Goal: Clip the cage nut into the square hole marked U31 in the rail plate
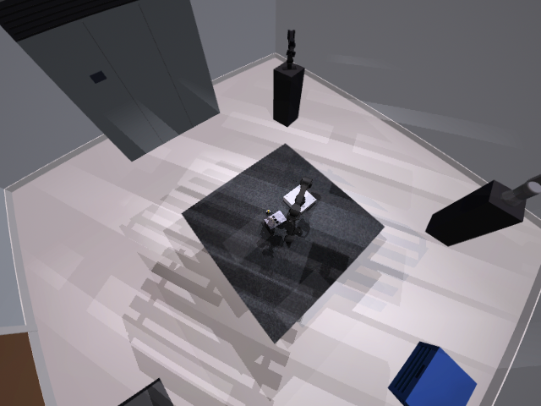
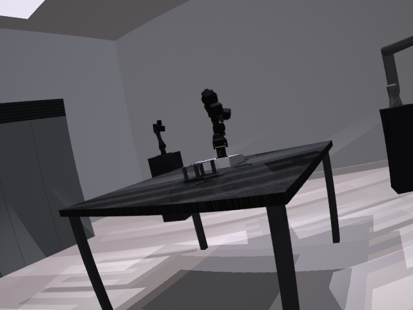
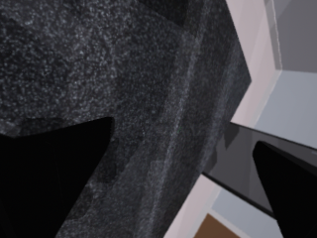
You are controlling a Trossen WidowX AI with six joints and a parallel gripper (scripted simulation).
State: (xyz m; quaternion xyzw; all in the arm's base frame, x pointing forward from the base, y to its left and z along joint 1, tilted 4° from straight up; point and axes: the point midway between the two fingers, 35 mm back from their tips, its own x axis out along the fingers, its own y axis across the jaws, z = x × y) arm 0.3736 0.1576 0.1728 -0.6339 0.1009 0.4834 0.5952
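My gripper tip is now 17 cm past the yellow cage nut, 35 cm to the left of it and 20 cm above it.
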